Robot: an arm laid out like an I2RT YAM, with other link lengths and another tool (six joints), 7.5 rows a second.
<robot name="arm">
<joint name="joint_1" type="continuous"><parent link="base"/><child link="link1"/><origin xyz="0 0 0.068" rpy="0 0 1.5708"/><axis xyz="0 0 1"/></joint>
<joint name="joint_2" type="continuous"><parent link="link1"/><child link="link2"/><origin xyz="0.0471 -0.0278 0.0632" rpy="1.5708 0 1.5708"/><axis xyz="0 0 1"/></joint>
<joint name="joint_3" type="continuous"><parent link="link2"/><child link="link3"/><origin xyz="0.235 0 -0.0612" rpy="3.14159 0 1.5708"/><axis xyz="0 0 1"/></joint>
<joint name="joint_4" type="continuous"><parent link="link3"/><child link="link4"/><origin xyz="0.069 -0.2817 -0.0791"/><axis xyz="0 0 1"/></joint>
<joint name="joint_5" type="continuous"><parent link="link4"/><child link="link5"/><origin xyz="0.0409 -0.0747 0.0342" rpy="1.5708 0 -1.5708"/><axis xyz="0 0 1"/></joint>
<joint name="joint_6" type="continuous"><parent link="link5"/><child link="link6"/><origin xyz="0.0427 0 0.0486" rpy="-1.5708 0 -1.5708"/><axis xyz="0 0 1"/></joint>
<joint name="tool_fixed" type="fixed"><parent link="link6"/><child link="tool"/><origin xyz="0.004 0.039 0.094" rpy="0 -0.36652 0.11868"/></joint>
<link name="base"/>
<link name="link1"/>
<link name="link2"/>
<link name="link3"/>
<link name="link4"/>
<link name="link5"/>
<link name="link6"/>
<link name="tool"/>
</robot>
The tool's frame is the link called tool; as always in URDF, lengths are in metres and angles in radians. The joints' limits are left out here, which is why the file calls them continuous.
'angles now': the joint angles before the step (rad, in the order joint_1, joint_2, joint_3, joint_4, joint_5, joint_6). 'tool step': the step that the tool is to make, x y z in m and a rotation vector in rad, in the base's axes. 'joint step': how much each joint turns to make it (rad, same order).
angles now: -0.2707 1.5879 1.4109 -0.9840 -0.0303 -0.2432
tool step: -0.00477 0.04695 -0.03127 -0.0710 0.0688 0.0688
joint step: 0.1419 0.0019 -0.0835 0.0313 0.1045 0.0366
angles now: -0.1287 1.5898 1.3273 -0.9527 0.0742 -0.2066
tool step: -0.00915 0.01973 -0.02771 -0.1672 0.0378 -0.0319
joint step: 0.1216 0.0077 -0.0865 0.0514 0.2106 0.0904
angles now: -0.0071 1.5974 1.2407 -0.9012 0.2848 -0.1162
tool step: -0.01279 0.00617 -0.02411 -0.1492 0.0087 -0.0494
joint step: 0.0809 0.0080 -0.0930 0.0549 0.1800 0.0882
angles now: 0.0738 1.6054 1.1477 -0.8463 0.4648 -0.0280
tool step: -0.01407 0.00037 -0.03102 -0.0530 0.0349 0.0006
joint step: 0.0214 0.0119 -0.0984 0.0667 0.0534 0.0091
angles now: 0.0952 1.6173 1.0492 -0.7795 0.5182 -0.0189
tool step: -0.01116 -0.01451 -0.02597 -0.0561 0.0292 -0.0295
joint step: -0.0183 0.0251 -0.0743 0.0656 0.0545 0.0000
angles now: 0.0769 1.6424 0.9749 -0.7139 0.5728 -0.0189
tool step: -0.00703 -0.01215 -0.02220 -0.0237 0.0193 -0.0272
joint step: -0.0244 0.0348 -0.0492 0.0641 0.0225 -0.0015
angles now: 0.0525 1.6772 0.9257 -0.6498 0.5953 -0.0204
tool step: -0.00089 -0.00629 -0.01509 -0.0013 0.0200 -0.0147
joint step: -0.0172 0.0445 -0.0058 0.0321 0.0000 -0.0031
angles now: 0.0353 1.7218 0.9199 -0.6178 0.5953 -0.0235
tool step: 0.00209 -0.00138 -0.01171 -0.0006 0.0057 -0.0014
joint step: -0.0042 0.0404 0.0000 0.0366 0.0000 -0.0035
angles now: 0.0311 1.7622 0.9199 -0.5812 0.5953 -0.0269
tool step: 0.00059 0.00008 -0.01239 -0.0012 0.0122 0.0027
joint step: 0.0000 0.0413 0.0001 0.0309 0.0004 -0.0034
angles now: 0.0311 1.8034 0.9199 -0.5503 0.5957 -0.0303
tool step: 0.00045 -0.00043 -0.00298 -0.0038 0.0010 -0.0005
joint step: 0.0000 0.0115 0.0004 0.0100 0.0038 0.0000
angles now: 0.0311 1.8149 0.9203 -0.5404 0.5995 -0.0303
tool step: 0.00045 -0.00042 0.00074 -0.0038 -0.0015 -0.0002
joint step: 0.0000 -0.0004 0.0011 0.0001 0.0038 -0.0004
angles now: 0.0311 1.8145 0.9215 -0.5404 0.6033 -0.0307
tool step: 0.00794 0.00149 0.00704 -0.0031 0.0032 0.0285
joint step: 0.0000 -0.0004 0.0293 -0.0133 -0.0012 -0.0348
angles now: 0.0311 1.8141 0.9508 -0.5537 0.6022 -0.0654
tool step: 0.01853 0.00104 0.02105 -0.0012 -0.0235 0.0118
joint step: 0.0000 0.0000 0.0801 -0.0485 -0.0001 -0.0145
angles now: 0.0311 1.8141 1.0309 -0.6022 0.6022 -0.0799
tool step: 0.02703 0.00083 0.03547 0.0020 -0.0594 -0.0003
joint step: 0.0000 0.0000 0.1217 -0.0625 -0.0001 0.0004
